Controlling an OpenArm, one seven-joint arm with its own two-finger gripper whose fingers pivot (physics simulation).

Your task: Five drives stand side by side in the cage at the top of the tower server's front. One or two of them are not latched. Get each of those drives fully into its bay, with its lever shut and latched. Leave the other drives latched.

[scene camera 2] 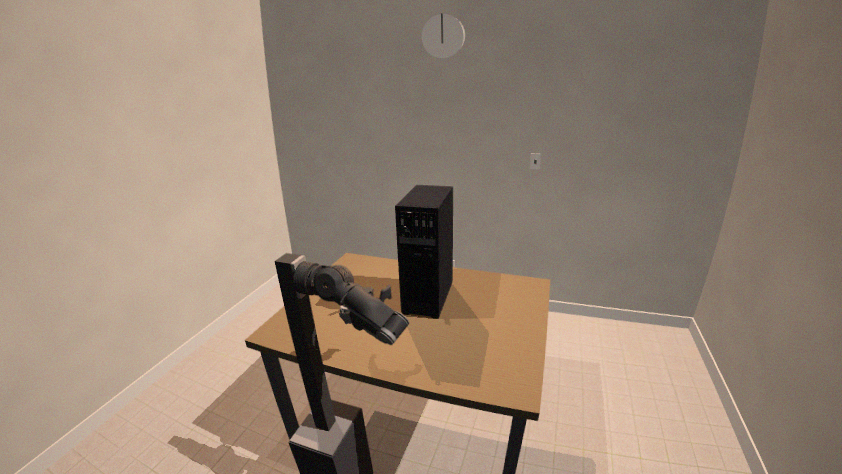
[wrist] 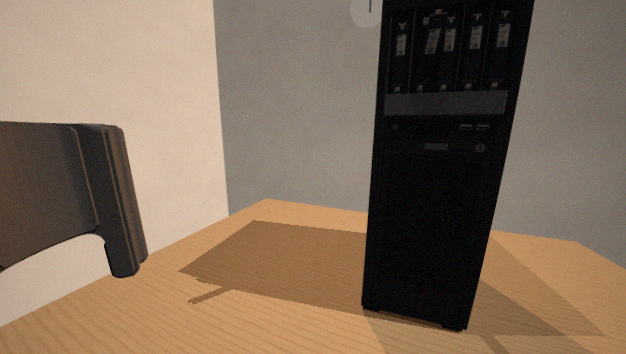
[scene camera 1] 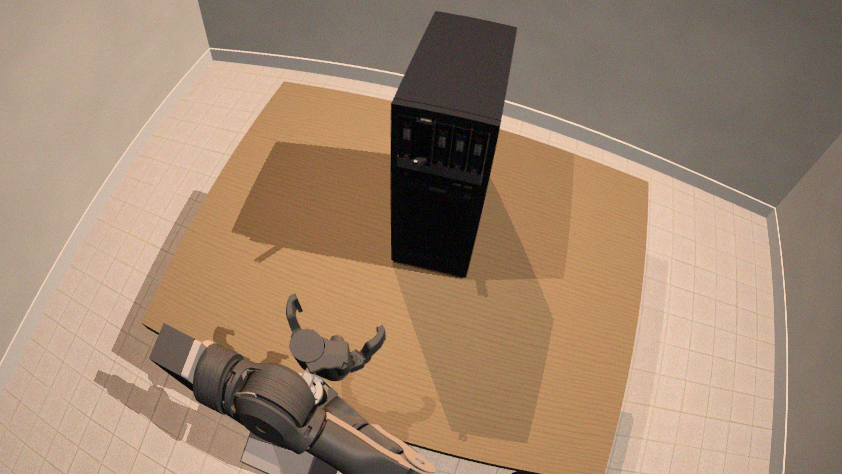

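The black tower server (scene camera 1: 433, 223) (scene camera 2: 419, 282) (wrist: 425, 225) stands upright on the table, its drive cage at the top front. The second drive from the left (wrist: 431, 42) has its lever swung out and tilted; a bright part sticks out low at its bay in scene camera 1. The leftmost drive (scene camera 1: 406, 134) (wrist: 401, 45), the third drive (scene camera 1: 441, 140) (wrist: 449, 40), the fourth drive (scene camera 1: 459, 144) (wrist: 475, 38) and the rightmost drive (scene camera 1: 477, 148) (wrist: 503, 36) look flush, levers upright. My gripper (scene camera 1: 337, 313) is open and empty, well in front of the tower's left side. One finger shows in the wrist view.
The wooden table (scene camera 1: 601, 235) (scene camera 2: 518, 353) (wrist: 300, 320) carries the tower towards its back. The arm's post (scene camera 2: 301, 329) stands at the table's front left. The grey wall (scene camera 1: 648, 88) (scene camera 2: 353, 117) (wrist: 290, 100) is behind the tower. Shadows fall on both sides of it.
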